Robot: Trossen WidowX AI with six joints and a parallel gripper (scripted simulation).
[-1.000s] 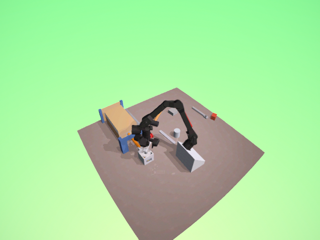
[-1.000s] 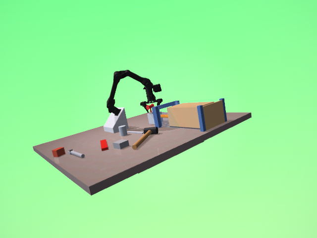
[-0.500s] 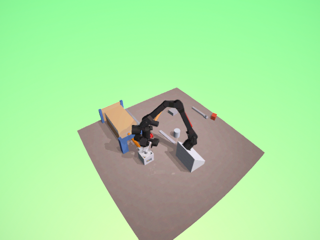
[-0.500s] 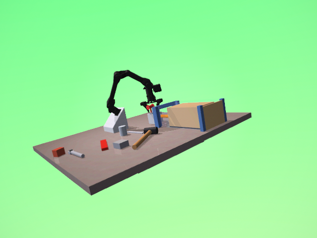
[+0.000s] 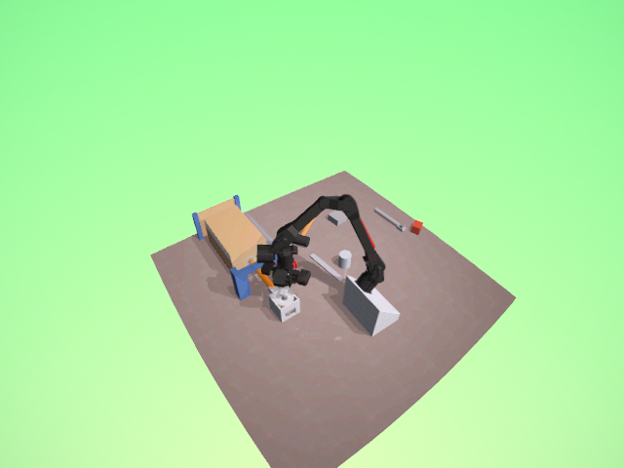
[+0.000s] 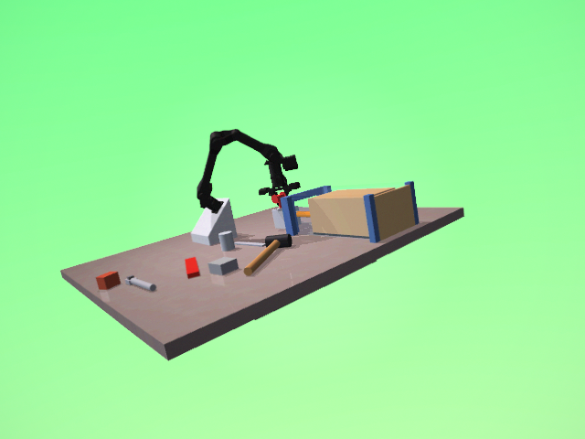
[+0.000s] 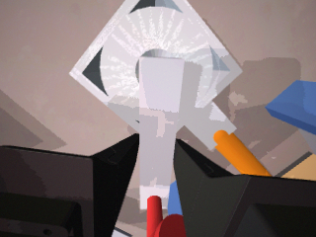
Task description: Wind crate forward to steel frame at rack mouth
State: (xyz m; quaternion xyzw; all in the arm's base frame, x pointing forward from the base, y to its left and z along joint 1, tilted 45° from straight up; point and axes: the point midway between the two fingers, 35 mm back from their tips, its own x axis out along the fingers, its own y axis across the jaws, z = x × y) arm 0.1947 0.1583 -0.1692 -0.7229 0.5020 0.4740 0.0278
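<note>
Now: gripper tip 4 cm to the left of the red grip, 4 cm below it and 4 cm short of it. The rest, counted from my gripper tip: flat steel bar 24 cm to the right, 10 cm below, 8 cm ahead; white winch 7 cm below, 5 cm behind, 2 cm to the left; winch handle 1 cm to the right, 1 cm ahead, 1 cm above.
</note>
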